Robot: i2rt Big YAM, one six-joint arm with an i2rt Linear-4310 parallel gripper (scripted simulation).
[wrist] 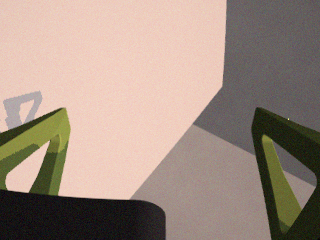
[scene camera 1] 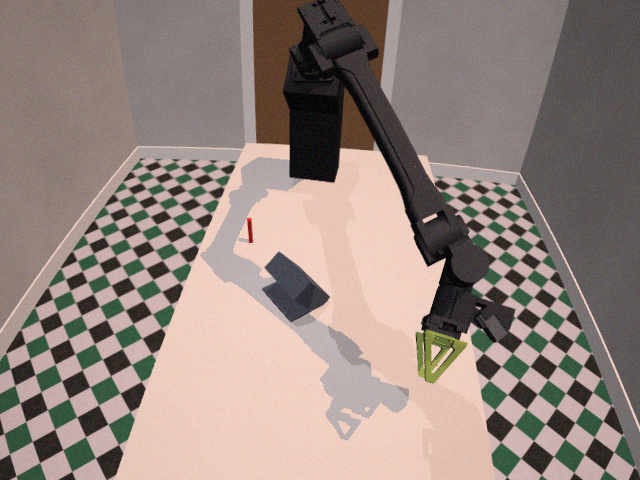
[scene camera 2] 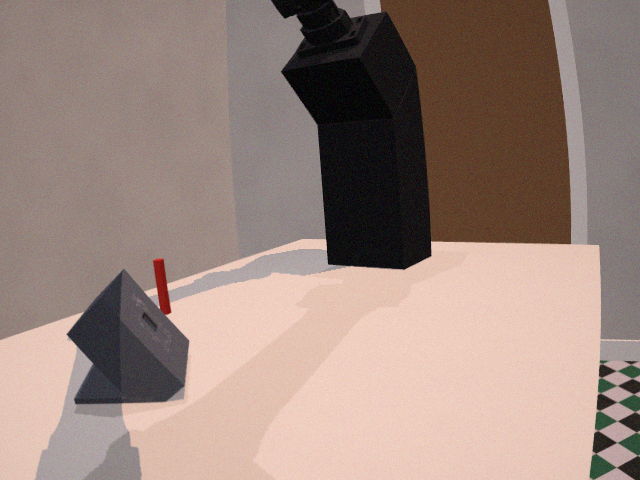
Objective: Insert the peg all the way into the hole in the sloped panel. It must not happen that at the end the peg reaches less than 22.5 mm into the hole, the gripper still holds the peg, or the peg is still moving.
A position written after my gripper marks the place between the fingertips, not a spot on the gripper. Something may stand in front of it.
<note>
In view: my gripper (scene camera 1: pixel 425 379).
My gripper is seen too in the wrist view (wrist: pixel 161 118).
</note>
